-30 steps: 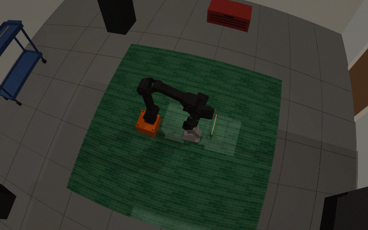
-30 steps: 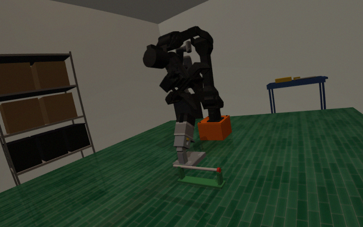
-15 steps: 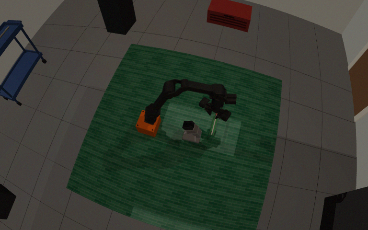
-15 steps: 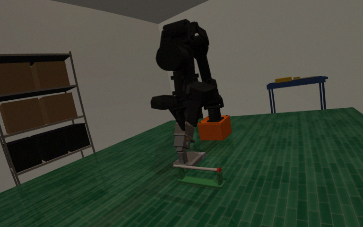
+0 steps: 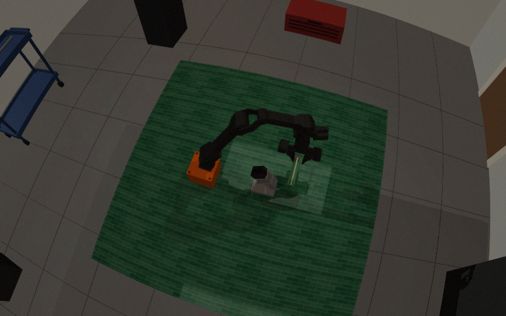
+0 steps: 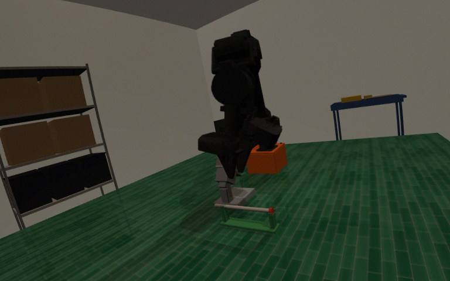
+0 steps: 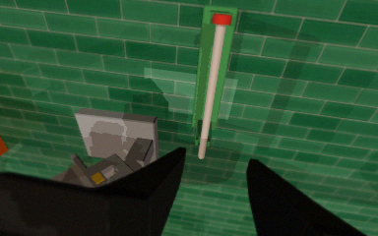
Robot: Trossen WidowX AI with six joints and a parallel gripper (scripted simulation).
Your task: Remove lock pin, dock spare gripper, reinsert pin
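Right now the green cradle is 1 cm behind my gripper tip and 10 cm below it. From my gripper tip the other things lie so: grey mount 10 cm behind, 11 cm to the right, 7 cm below; spare gripper 12 cm behind, 11 cm to the right, 1 cm below.
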